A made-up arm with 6 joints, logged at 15 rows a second.
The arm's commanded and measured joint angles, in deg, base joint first. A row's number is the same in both.
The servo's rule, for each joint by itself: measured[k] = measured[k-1] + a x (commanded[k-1-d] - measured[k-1]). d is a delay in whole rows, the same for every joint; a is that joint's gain. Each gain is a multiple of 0.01, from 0.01 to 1. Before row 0 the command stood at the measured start. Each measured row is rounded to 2 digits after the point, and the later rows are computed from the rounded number. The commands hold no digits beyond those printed.
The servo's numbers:
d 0
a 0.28 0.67 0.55 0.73 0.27 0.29
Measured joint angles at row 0:
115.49, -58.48, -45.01, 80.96, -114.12, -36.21
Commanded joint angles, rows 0 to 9:
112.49, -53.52, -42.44, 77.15, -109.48, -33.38
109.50, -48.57, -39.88, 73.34, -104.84, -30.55
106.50, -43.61, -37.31, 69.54, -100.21, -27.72
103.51, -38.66, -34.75, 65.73, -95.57, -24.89
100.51, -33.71, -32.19, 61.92, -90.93, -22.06
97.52, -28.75, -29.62, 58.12, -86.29, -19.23
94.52, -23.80, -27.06, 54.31, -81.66, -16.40
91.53, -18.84, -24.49, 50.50, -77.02, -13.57
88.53, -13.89, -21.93, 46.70, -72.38, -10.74
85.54, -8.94, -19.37, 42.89, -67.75, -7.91
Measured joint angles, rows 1 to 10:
114.65, -55.16, -43.60, 78.18, -112.87, -35.39
113.21, -50.74, -41.55, 74.65, -110.70, -33.99
111.33, -45.96, -39.22, 70.92, -107.87, -32.17
109.14, -41.07, -36.76, 67.13, -104.55, -30.06
106.72, -36.14, -34.25, 63.33, -100.87, -27.74
104.14, -31.19, -31.70, 59.53, -96.93, -25.27
101.45, -26.24, -29.15, 55.72, -92.81, -22.70
98.67, -21.28, -26.59, 51.91, -88.55, -20.05
95.83, -16.33, -24.03, 48.11, -84.18, -17.35
92.95, -11.38, -21.47, 44.30, -79.74, -14.61

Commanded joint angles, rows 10 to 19:
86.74, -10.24, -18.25, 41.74, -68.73, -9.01
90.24, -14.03, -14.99, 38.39, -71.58, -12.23
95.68, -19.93, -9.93, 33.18, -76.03, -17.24
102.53, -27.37, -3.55, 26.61, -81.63, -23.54
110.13, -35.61, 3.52, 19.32, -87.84, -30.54
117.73, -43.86, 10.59, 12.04, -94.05, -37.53
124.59, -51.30, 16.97, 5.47, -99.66, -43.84
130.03, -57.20, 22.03, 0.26, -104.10, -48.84
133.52, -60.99, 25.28, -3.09, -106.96, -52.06
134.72, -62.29, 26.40, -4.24, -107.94, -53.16
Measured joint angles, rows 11 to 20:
91.21, -10.62, -19.70, 42.43, -76.77, -12.99
90.94, -12.90, -17.11, 39.48, -75.37, -12.77
92.27, -17.61, -13.16, 34.88, -75.55, -14.07
95.14, -24.15, -7.87, 28.84, -77.19, -16.82
99.34, -31.83, -1.61, 21.89, -80.07, -20.80
104.49, -39.89, 5.10, 14.70, -83.84, -25.65
110.12, -47.53, 11.63, 7.96, -88.11, -30.93
115.69, -54.01, 17.35, 2.34, -92.43, -36.12
120.68, -58.69, 21.71, -1.62, -96.35, -40.74
124.61, -61.10, 24.29, -3.53, -99.48, -44.34

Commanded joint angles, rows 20 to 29:
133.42, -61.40, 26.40, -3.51, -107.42, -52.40
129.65, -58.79, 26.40, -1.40, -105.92, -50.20
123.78, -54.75, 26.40, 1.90, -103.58, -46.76
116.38, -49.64, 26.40, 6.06, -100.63, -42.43
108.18, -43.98, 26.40, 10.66, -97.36, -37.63
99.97, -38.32, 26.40, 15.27, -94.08, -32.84
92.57, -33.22, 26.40, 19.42, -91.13, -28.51
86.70, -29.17, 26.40, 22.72, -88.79, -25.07
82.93, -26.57, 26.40, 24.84, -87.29, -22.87
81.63, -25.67, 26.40, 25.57, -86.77, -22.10
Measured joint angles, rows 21 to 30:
127.08, -61.30, 25.45, -3.52, -101.62, -46.68
127.80, -59.62, 25.97, -1.97, -102.78, -47.70
126.67, -56.36, 26.21, 0.86, -103.00, -47.43
123.79, -51.86, 26.31, 4.66, -102.36, -45.98
119.42, -46.58, 26.36, 9.04, -101.01, -43.56
113.97, -41.05, 26.38, 13.59, -99.14, -40.45
107.98, -35.80, 26.39, 17.85, -96.98, -36.99
102.02, -31.36, 26.40, 21.41, -94.77, -33.53
96.67, -28.15, 26.40, 23.91, -92.75, -30.44
92.46, -26.49, 26.40, 25.12, -91.14, -28.02

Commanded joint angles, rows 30 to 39:
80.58, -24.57, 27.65, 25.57, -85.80, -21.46
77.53, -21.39, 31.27, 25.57, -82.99, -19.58
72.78, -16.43, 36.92, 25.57, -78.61, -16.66
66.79, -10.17, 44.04, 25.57, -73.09, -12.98
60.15, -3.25, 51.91, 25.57, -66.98, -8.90
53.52, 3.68, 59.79, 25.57, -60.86, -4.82
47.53, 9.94, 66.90, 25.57, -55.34, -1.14
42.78, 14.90, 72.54, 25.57, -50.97, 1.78
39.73, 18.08, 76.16, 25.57, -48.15, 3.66
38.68, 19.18, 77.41, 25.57, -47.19, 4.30
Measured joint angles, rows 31 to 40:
89.13, -25.20, 27.09, 25.45, -89.70, -26.12
85.88, -22.65, 29.39, 25.54, -87.89, -24.22
82.21, -18.48, 33.53, 25.56, -85.38, -22.03
77.89, -12.91, 39.31, 25.57, -82.06, -19.41
72.92, -6.44, 46.24, 25.57, -77.99, -16.36
67.49, 0.34, 53.69, 25.57, -73.36, -13.01
61.90, 6.77, 60.96, 25.57, -68.49, -9.57
56.55, 12.22, 67.33, 25.57, -63.76, -6.28
51.84, 16.15, 72.19, 25.57, -59.55, -3.40
48.16, 18.18, 75.06, 25.57, -56.21, -1.17

